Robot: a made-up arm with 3 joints. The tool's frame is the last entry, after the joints.
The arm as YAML. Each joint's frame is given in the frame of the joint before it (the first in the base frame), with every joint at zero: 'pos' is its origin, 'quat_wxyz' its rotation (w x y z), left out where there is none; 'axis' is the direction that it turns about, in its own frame. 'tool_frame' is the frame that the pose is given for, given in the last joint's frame.
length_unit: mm
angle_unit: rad
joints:
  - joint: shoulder
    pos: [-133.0, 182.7, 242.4]
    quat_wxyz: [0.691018, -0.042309, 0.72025, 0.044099]
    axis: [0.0, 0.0, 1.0]
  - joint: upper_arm
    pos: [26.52, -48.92, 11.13]
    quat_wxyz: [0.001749, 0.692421, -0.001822, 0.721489]
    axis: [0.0, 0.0, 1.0]
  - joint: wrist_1
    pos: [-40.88, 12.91, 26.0]
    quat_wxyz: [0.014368, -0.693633, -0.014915, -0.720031]
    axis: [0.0, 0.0, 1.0]
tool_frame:
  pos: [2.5, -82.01, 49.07]
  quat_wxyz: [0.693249, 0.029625, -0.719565, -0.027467]
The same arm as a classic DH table. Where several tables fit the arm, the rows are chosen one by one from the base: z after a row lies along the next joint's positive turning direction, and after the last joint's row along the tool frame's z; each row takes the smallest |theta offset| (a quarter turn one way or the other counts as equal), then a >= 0, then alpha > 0; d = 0 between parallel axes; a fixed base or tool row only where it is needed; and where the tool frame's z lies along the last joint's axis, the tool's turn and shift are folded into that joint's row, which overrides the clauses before.
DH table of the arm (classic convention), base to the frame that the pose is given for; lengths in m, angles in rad. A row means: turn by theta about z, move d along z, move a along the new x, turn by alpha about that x. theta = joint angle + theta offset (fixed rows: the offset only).
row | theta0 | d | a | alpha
base (fixed) | -1.4484 | 0.2379 | -0.1976 | -1.6119
shoulder | 0.0000 | -0.0998 | 0.0488 | -1.5297
upper_arm | 0.0417 | 0.0543 | 0.0146 | 1.5335
wrist_1 | 0.0000 | 0.0086 | 0.0820 | 1.6081
tool (fixed) | 1.4900 | -0.0024 | 0.0000 | 0.0000

